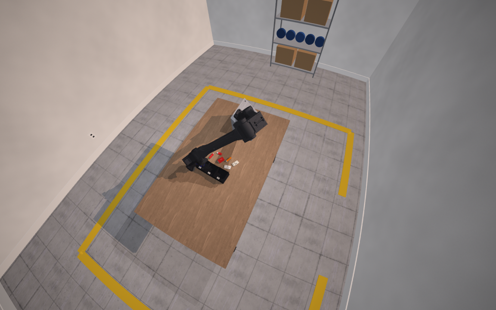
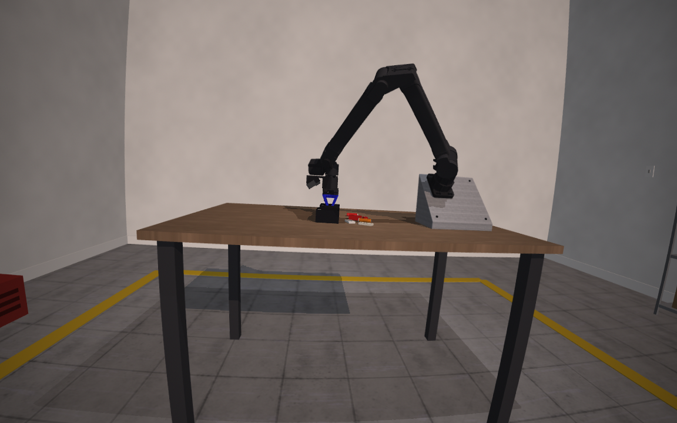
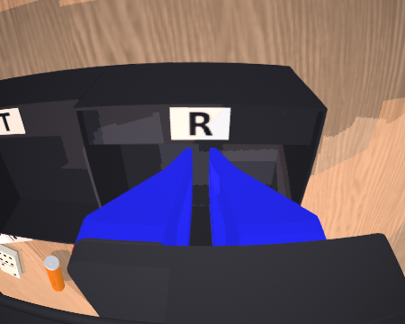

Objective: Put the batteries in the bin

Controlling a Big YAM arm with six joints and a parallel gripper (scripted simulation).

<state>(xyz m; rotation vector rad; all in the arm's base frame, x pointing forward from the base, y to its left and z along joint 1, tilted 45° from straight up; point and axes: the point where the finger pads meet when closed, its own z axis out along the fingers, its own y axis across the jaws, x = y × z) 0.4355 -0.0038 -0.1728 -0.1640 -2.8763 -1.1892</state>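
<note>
My gripper is now 1 cm short of the black bin and 8 cm to the right of it. The rest, counted from my hand: red nine-volt battery (9 cm behind, 10 cm to the left, 2 cm below); red USB stick (15 cm behind, 6 cm to the left, 2 cm below); red cylindrical battery (10 cm behind, 1 cm to the left, 2 cm below).
</note>
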